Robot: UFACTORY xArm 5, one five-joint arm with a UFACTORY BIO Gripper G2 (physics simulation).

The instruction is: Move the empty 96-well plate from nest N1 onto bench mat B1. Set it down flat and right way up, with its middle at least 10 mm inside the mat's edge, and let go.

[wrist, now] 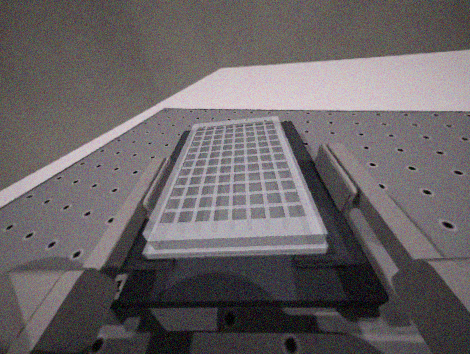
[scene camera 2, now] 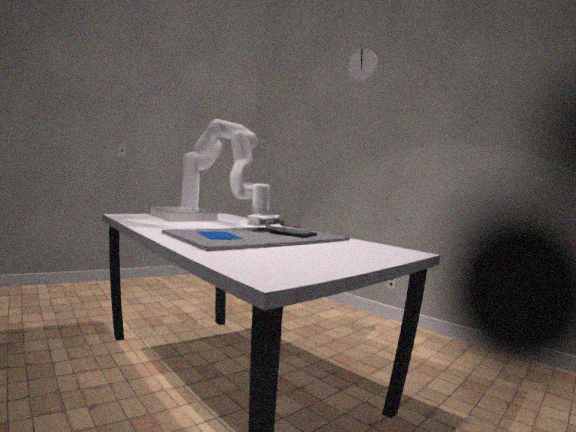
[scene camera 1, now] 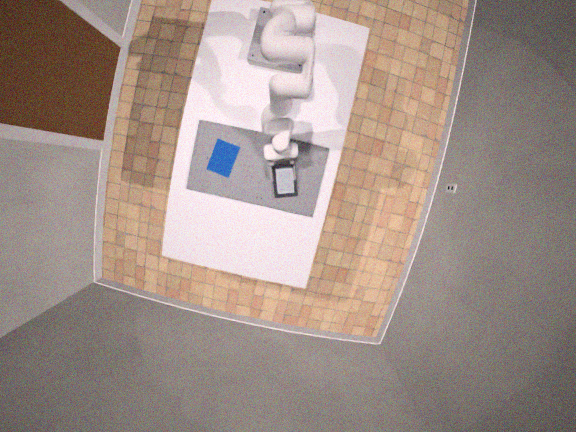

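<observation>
The clear 96-well plate sits right way up in the dark nest N1. In the wrist view its near end shows above the nest's dark base. My gripper is open, with one finger on each side of the plate and a gap between each pad and the plate. The fingers are low, close to the nest. The blue bench mat B1 lies to the left of the nest in scene camera 1. It does not show in the wrist view.
A grey perforated board lies under the nest and the mat on the white table. The arm's base plate stands at the far end of the table.
</observation>
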